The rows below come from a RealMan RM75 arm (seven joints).
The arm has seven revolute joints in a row. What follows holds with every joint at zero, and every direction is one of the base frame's. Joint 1 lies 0.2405 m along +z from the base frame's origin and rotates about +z. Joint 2 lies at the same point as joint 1 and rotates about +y. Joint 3 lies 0.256 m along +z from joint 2 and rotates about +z. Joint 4 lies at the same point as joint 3 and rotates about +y. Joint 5 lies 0.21 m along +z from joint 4 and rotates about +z. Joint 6 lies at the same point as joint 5 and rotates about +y. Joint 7 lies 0.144 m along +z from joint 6 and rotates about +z. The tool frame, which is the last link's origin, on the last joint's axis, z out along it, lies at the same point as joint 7; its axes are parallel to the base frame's.
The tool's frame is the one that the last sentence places.
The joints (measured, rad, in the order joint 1, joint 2, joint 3, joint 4, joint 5, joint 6, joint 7), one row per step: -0.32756, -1.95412, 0.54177, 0.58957, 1.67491, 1.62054, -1.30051; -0.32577, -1.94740, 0.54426, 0.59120, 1.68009, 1.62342, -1.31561; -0.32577, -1.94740, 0.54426, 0.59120, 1.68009, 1.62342, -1.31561; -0.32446, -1.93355, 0.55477, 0.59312, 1.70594, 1.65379, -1.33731; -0.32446, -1.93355, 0.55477, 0.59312, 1.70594, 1.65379, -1.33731; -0.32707, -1.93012, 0.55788, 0.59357, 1.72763, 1.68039, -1.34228; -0.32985, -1.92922, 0.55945, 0.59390, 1.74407, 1.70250, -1.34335; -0.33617, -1.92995, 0.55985, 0.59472, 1.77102, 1.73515, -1.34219; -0.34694, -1.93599, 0.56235, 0.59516, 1.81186, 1.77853, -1.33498
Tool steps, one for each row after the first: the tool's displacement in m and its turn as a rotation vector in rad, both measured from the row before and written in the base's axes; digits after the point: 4 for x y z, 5 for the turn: -0.0012, -0.0007, 0.0020, -0.01154, -0.00011, 0.00714; 0.0000, 0.0000, 0.0000, 0.00000, 0.00000, 0.00000; 0.0002, -0.0040, 0.0009, -0.04801, 0.00568, -0.01091; 0.0000, 0.0000, 0.0000, 0.00000, 0.00000, 0.00000; 0.0020, -0.0028, -0.0018, -0.03335, 0.00251, -0.01816; 0.0020, -0.0022, -0.0019, -0.02499, 0.00072, -0.01712; 0.0035, -0.0029, -0.0033, -0.03682, 0.00167, -0.02789; 0.0056, -0.0041, -0.0070, -0.05422, 0.00292, -0.04214
